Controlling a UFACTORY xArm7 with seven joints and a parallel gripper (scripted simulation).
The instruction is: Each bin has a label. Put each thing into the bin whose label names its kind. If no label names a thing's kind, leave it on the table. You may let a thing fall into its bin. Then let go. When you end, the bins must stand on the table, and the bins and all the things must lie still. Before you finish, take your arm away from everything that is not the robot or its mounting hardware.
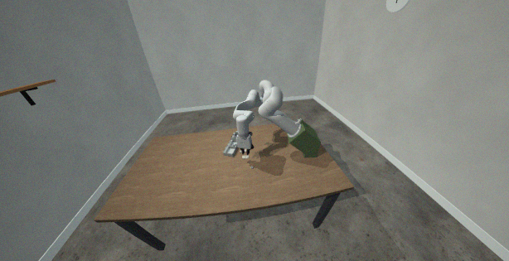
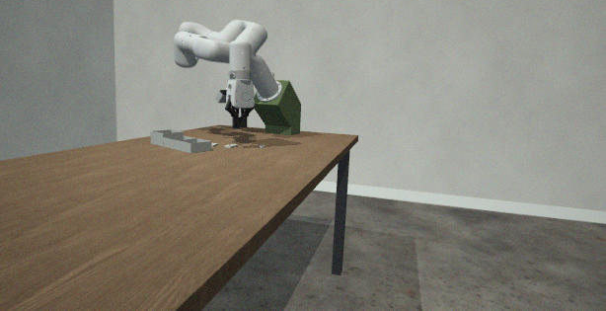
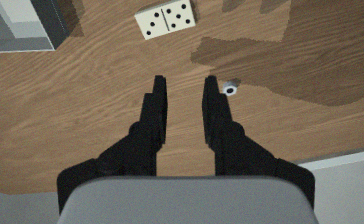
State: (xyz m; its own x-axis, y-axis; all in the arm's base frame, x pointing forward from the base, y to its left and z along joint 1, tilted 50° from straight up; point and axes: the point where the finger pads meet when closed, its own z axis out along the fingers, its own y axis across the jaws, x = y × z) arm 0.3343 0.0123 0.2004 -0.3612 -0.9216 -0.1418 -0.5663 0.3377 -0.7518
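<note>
Right now my hand is 90 mm above the white ring-shaped part, 80 mm to the right of it and 20 mm past it. From my hand the other things lie so: white domino 100 mm to the right, 90 mm below; then cream domino 90 mm below, 30 mm to the right; then black cylindrical battery 270 mm to the right, 80 mm below.
</note>
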